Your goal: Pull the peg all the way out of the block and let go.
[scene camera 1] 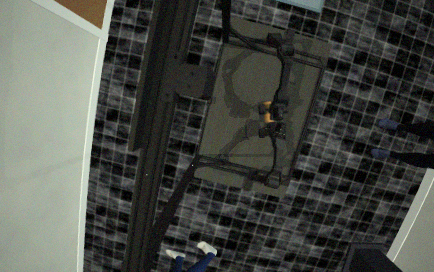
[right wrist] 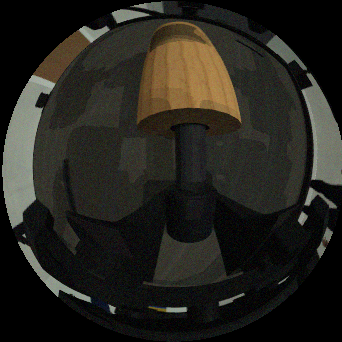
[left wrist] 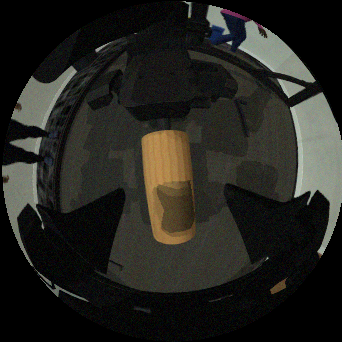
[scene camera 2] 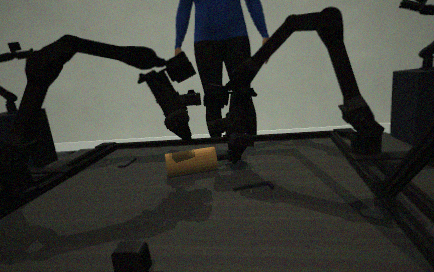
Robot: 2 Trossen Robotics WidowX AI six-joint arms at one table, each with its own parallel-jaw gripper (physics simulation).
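Frame: origin at the left arm's base, x back, y up, z left, level; metres.
Seen in the pictures: left gripper, fingertip midpoint: (left wrist: pixel 174 191) (scene camera 2: pixel 190 140); right gripper, fingertip midpoint: (right wrist: pixel 187 194) (scene camera 2: pixel 232 161); left arm's base, link origin: (scene camera 1: pixel 271 41) (scene camera 2: pixel 17 187); right arm's base, link origin: (scene camera 1: pixel 255 175) (left wrist: pixel 193 43) (scene camera 2: pixel 366 153).
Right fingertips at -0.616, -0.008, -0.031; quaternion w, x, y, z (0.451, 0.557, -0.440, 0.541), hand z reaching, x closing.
Pixels of each thing's top centre, then the offset from my right fingertips to it, as dx, dy, dz.
- wooden block, top centre: (right wrist: pixel 184 35) (left wrist: pixel 169 192) (scene camera 2: pixel 189 150) (scene camera 1: pixel 269 112) +0.124, +0.055, -0.007
- dark peg, top centre: (right wrist: pixel 194 145) (left wrist: pixel 162 124) (scene camera 2: pixel 219 151) +0.038, +0.039, -0.002
- thin black bent rod, top centre: (right wrist: pixel 62 190) (left wrist: pixel 247 116) (scene camera 2: pixel 253 186) -0.016, -0.003, -0.185
The wooden block (scene camera 1: pixel 268 119) (scene camera 2: pixel 200 162) (left wrist: pixel 167 157) (right wrist: pixel 187 75) is a tan cylinder lying on its side. The dark peg (scene camera 2: pixel 223 156) (right wrist: pixel 191 155) has its thin shaft in the hole at the block's end face; how deep it sits is hidden. My right gripper (scene camera 2: pixel 236 157) (right wrist: pixel 187 194) is shut on the peg's thick head, one finger against each side. In the left wrist view its body hides most of the peg. My left gripper (scene camera 2: pixel 186 136) (left wrist: pixel 174 191) is open and empty above the block, its fingers apart on either side of it in the left wrist view.
A thin black bent rod (scene camera 2: pixel 254 186) (left wrist: pixel 243 120) lies on the table near the right gripper, and a smaller one (scene camera 2: pixel 128 163) lies at the left in scene camera 2. A black box shape (scene camera 2: pixel 131 257) stands at the front. A dark frame (scene camera 2: pixel 225 138) edges the table.
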